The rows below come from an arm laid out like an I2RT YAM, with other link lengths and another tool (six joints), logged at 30 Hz.
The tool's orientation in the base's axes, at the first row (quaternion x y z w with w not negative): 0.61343, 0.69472, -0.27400, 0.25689
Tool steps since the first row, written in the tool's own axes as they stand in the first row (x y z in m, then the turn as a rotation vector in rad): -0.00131, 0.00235, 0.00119, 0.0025, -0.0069, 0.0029; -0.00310, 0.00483, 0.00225, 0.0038, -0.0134, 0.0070; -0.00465, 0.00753, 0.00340, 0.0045, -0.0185, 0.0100; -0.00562, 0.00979, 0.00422, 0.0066, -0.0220, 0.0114; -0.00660, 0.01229, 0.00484, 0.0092, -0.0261, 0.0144; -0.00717, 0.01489, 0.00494, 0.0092, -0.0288, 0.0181; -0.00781, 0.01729, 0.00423, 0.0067, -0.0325, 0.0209; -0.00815, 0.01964, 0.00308, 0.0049, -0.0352, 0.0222; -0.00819, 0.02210, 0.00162, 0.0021, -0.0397, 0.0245; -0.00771, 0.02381, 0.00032, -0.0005, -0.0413, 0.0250; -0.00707, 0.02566, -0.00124, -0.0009, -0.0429, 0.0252; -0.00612, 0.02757, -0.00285, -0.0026, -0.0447, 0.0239; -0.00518, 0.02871, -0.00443, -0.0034, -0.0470, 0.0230
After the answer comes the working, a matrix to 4 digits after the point.
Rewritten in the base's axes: 0.00251, -0.00153, -0.00010, -0.0071, -0.0009, -0.0034; 0.00520, -0.00330, 0.00022, -0.0136, -0.0035, -0.0068; 0.00809, -0.00494, 0.00029, -0.0187, -0.0056, -0.0091; 0.01046, -0.00598, 0.00022, -0.0224, -0.0054, -0.0113; 0.01307, -0.00687, 0.00029, -0.0267, -0.0060, -0.0150; 0.01572, -0.00709, 0.00045, -0.0293, -0.0089, -0.0175; 0.01816, -0.00682, 0.00124, -0.0326, -0.0129, -0.0175; 0.02051, -0.00603, 0.00215, -0.0351, -0.0154, -0.0170; 0.02293, -0.00481, 0.00307, -0.0392, -0.0194, -0.0164; 0.02454, -0.00339, 0.00355, -0.0404, -0.0218, -0.0149; 0.02627, -0.00167, 0.00411, -0.0420, -0.0223, -0.0147; 0.02803, 0.00031, 0.00448, -0.0436, -0.0228, -0.0124; 0.02902, 0.00219, 0.00489, -0.0458, -0.0230, -0.0111
The tool's axes in the first row as the columns of a matrix, in the base's axes (rounded; the answer above uses it unrounded):
-0.1154, 0.9931, 0.0208
0.7115, 0.0973, -0.6959
-0.6931, -0.0655, -0.7179

